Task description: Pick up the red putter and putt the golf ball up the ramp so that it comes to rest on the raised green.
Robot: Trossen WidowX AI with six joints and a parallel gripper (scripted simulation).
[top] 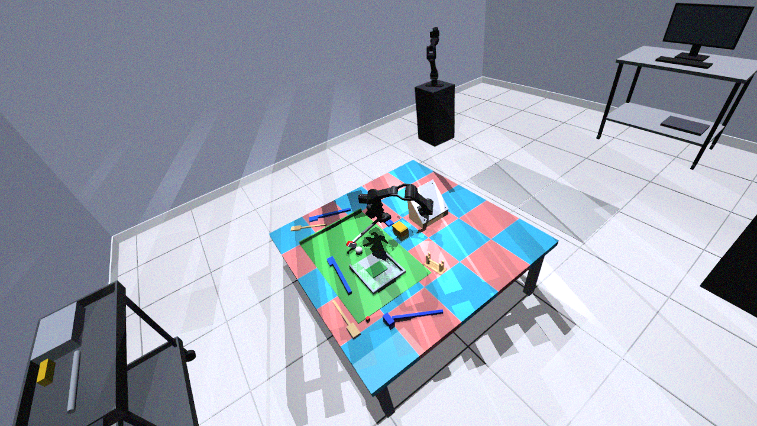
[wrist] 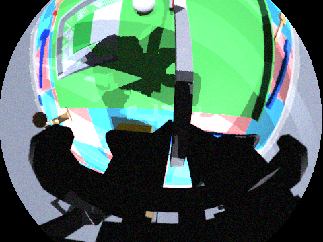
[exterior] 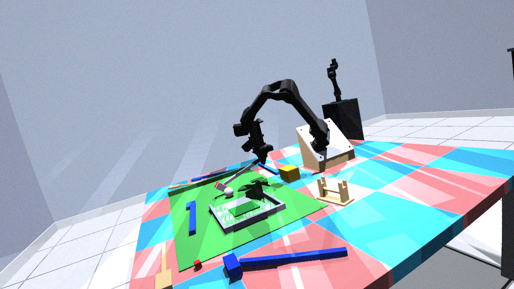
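The yellow block is 90 mm to the left of my gripper tip, 90 mm behind it and 50 mm below it. Also, from my gripper tip: wooden rack 440 mm to the left, 70 mm behind, 40 mm below; white golf ball 210 mm ahead, 70 mm to the left, 50 mm below; red cube 490 mm to the left, 400 mm ahead, 70 mm below.
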